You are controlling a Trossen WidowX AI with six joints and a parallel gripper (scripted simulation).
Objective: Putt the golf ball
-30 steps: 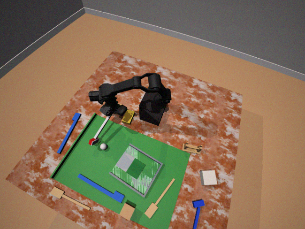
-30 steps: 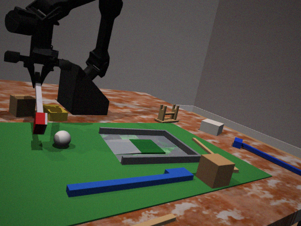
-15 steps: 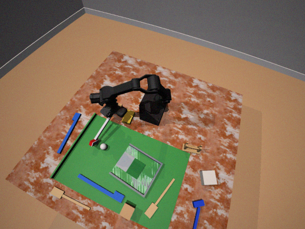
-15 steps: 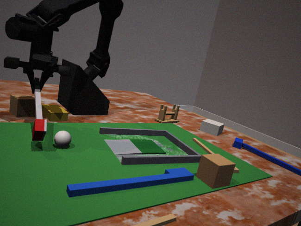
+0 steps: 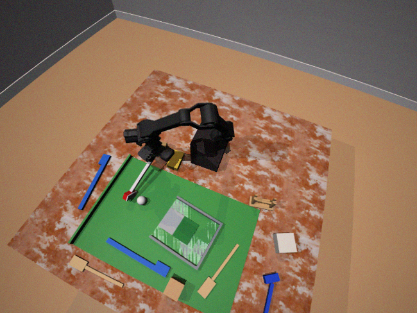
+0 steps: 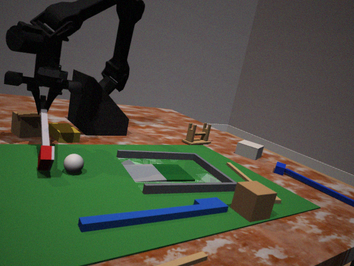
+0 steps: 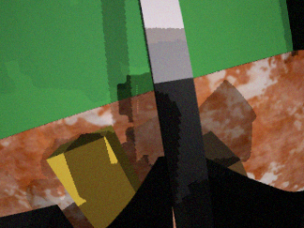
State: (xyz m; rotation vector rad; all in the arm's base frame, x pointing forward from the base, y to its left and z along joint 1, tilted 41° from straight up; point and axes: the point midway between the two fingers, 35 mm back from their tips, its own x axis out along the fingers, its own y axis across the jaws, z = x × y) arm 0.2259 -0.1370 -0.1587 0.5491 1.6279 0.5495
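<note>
Right now my gripper tip is 50 mm past the yellow block, 70 mm to the right of it and 60 mm above it. The rest, counted from my gripper tip: green mat 250 mm ahead, 230 mm to the left, 70 mm below; then red putter 120 mm ahead; then white golf ball 220 mm ahead, 50 mm to the left, 50 mm below.
</note>
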